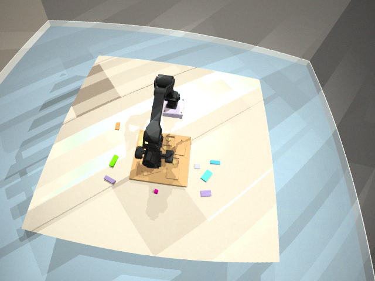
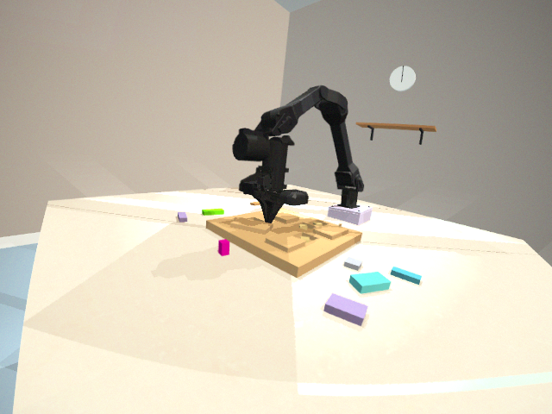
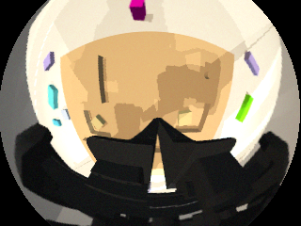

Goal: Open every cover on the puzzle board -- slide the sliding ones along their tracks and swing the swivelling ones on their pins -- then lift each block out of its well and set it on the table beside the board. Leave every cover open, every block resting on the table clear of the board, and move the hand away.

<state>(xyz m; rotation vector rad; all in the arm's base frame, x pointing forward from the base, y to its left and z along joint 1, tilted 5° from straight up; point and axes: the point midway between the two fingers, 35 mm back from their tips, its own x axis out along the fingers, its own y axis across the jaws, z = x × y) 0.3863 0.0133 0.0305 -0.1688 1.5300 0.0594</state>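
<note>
The tan puzzle board lies 40 mm to the left of my gripper tip and 40 mm behind it. The rest, counted from my gripper tip: green block 210 mm to the right, 50 mm ahead, 20 mm below; then grey cube 220 mm to the left, 50 mm behind, 20 mm below; then magenta block 150 mm ahead, 50 mm to the left, 10 mm below.
</note>
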